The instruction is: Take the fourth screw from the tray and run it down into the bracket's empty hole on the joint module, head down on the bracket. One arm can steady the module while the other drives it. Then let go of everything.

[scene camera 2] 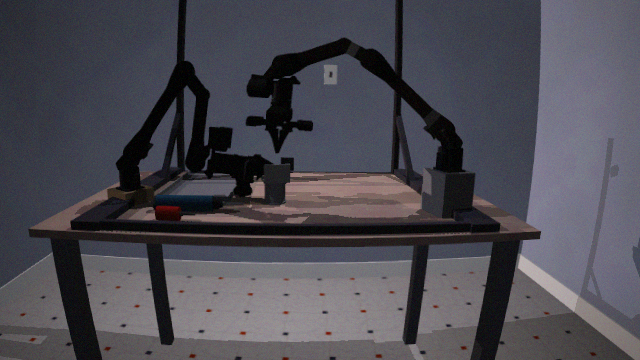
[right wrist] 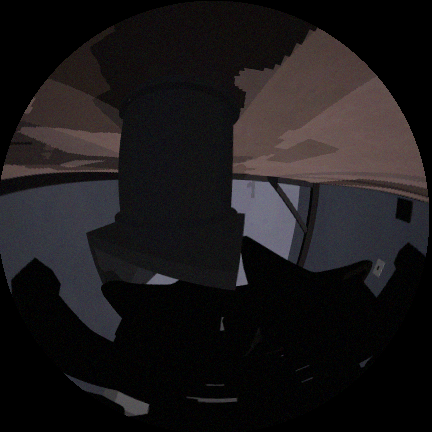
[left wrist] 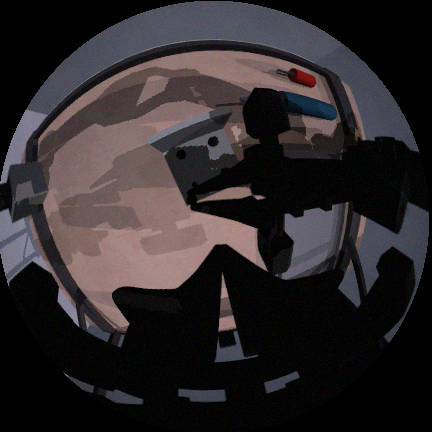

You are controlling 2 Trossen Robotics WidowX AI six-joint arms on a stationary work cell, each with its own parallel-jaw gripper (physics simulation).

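Places are measured from the left arm's base along level axes (x ahead, y left, z up), in centimetres.
Where they show: left gripper, fingertip midpoint: (scene camera 2: 277, 153) (right wrist: 270, 302) (left wrist: 220, 249); right gripper, fingertip midpoint: (right wrist: 232, 241) (left wrist: 188, 199); left arm's base, link origin: (scene camera 2: 449, 170); right arm's base, link origin: (scene camera 2: 130, 188).
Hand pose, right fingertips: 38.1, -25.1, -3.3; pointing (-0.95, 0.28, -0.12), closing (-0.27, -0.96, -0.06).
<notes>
Things, the pixels of their centre, and the offset from my right fingertips, as dx, dy, dz.
- joint module, body centre: (right wrist: 178, 257) (left wrist: 203, 161) (scene camera 2: 275, 172) +3.0, +2.7, +0.2
- dark module, body centre: (right wrist: 175, 167) (scene camera 2: 275, 190) +3.0, +2.7, -4.8
- grey tray, body centre: (left wrist: 316, 242) (scene camera 2: 206, 183) +20.6, -22.7, -7.2
- blue-handled screwdriver, body centre: (left wrist: 297, 103) (scene camera 2: 197, 203) +24.7, +7.7, -6.0
The joint module (scene camera 2: 276, 182) is a grey block standing near the middle of the table. In the left wrist view its grey bracket (left wrist: 197, 157) shows from above, with dark round spots (left wrist: 212, 141) on it. I cannot tell whether these are holes or screw heads. My left gripper (scene camera 2: 278, 143) hangs shut and empty, pointing down, well above the module; it also shows in the left wrist view (left wrist: 221, 270). My right gripper (scene camera 2: 263, 163) lies level and shut, its tips (left wrist: 191, 197) at the bracket's edge. I see no screw between the fingers. The right wrist view shows the dark module (right wrist: 177, 173) close in front.
The grey tray (scene camera 2: 201, 187) lies left of the module, under my right arm. A blue-handled screwdriver (scene camera 2: 188, 202) and a red-handled one (scene camera 2: 168, 213) lie at the front left. A dark rail (scene camera 2: 286, 227) runs along the front edge. The left arm's grey pedestal (scene camera 2: 447, 191) stands at the right.
</notes>
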